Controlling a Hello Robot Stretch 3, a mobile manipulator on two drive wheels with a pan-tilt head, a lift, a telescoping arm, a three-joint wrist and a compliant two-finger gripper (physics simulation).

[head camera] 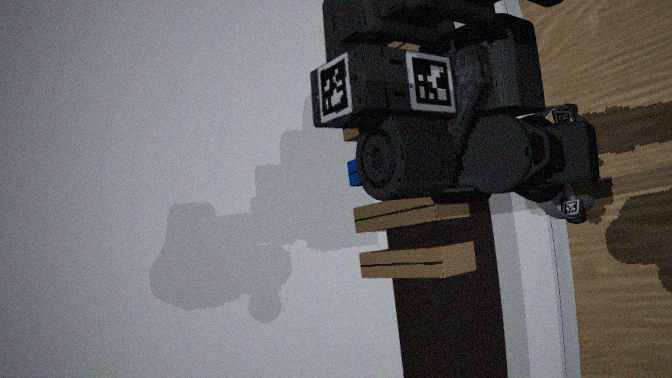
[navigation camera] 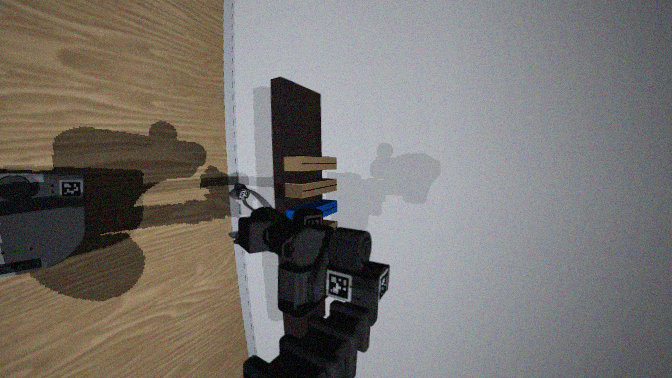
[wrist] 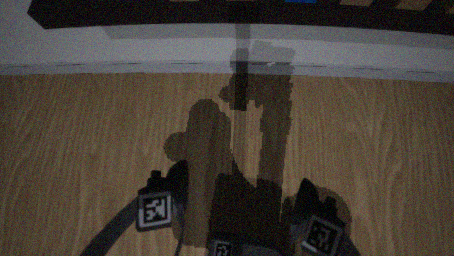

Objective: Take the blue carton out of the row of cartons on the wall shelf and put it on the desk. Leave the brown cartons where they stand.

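Places are measured from the robot's base along level axes (x left, y back, z up), in millimetres.
Where they show: gripper, between the fingertips: point(navigation camera: 236, 212); robot's base, origin of its link: point(navigation camera: 15, 186).
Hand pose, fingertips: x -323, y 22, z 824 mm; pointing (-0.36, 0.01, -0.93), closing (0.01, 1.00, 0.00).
Things, the pixels of their top centre, and the offset from my fingertips. Level surfaces: height alone.
- blue carton, centre of its top: point(head camera: 382, 161) point(navigation camera: 322, 211) dx -436, dy +49, dz -48 mm
- dark wall shelf, height of its surface: dz -129 mm
- end brown carton, centre of its top: point(head camera: 396, 264) point(navigation camera: 321, 163) dx -415, dy -142, dz -48 mm
- wooden floor, height of its surface: dz -823 mm
The blue carton point(head camera: 353, 173) point(navigation camera: 328, 207) point(wrist: 301, 1) stands in the row on the dark wall shelf point(head camera: 450, 330) point(navigation camera: 296, 120) point(wrist: 135, 14). My wrist hides most of it in the head view, and the wrist view cuts it off at the top edge. Brown cartons stand on both sides of it; two of them, one brown carton point(head camera: 395, 215) point(navigation camera: 311, 188) and the end brown carton point(head camera: 400, 265) point(navigation camera: 310, 163), show clearly. My gripper point(wrist: 241, 188) is open and empty, out in front of the shelf, over the floor in the wrist view. The desk does not show.
The wrist and arm point(head camera: 430, 150) point(navigation camera: 305, 280) cover part of the row and shelf in the head and navigation views. The pale wall point(head camera: 150, 100) point(navigation camera: 500, 200) stands behind the shelf. The wooden floor point(head camera: 625, 60) point(navigation camera: 125, 50) point(wrist: 75, 130) bears dark shadows. Part of my base point(navigation camera: 50, 230) shows at the left.
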